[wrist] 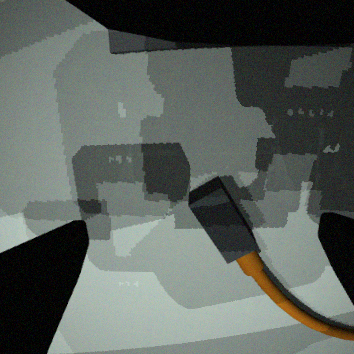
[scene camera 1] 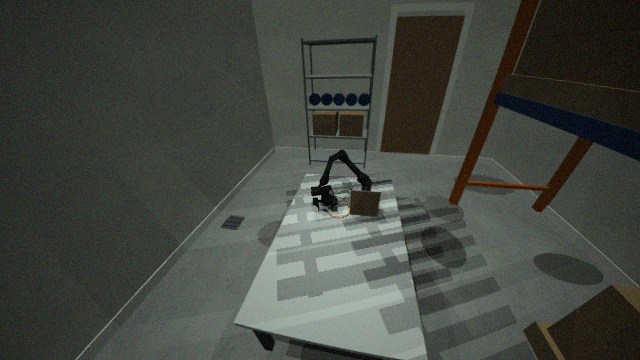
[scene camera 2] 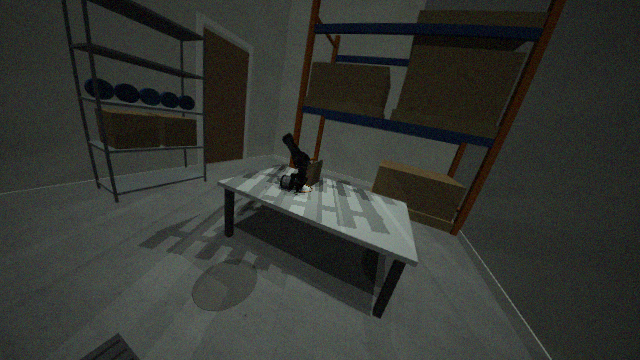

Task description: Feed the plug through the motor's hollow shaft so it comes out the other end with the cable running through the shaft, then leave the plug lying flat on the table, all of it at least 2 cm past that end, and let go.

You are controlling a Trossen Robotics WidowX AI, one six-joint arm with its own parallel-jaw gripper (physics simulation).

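Observation:
The plug, a dark rectangular block, lies on the table, angled, in the wrist view. Its orange cable leaves the lower end and curves right; in scene camera 1 it forms a loop beside the gripper. My gripper is open and empty, low over the table, with its fingers standing wide on either side of the plug, touching neither side. The motor cannot be told apart from the dark arm in the scene views. A dark grey edge shows at the top of the wrist view; what it belongs to is unclear.
A brown box-like panel stands on the table, right of the gripper in scene camera 1. The arm's base is behind it. Striped shadows cross the table top. Shelving racks stand beyond the table.

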